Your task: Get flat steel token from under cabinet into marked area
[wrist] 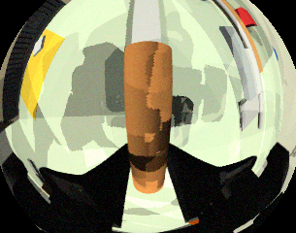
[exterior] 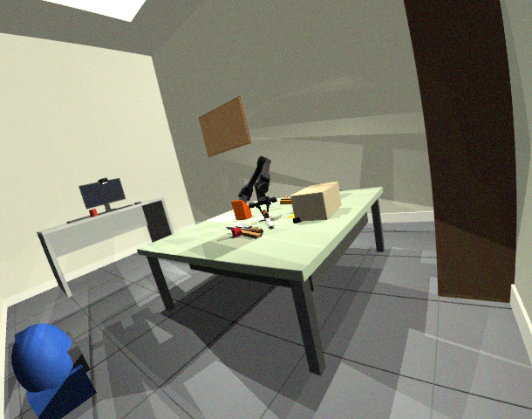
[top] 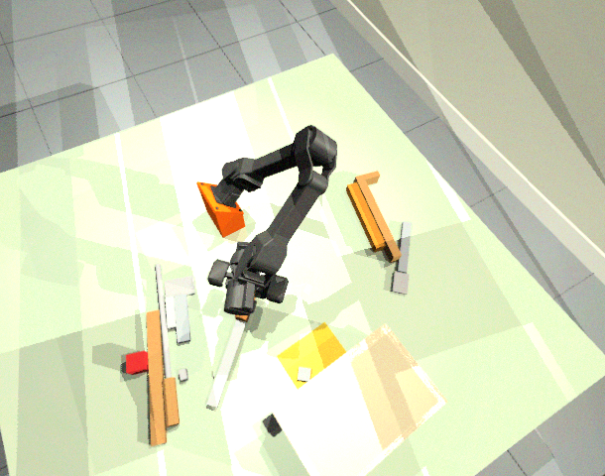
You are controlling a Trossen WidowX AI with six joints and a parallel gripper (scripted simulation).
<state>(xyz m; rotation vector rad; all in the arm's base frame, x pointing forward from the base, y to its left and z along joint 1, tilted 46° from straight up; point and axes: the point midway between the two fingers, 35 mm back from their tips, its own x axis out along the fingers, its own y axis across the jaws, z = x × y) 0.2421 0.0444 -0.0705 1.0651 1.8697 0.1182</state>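
Right now the short bar is 3 cm behind my gripper tip, 20 cm to the right of it and 2 cm below it. From my gripper tip the other things lie so: long wooden stick (9 cm ahead, 27 cm to the right, 2 cm below); small grey cube (13 cm ahead, 22 cm to the right, 2 cm below); steel token (24 cm ahead, 5 cm to the left, 2 cm below).
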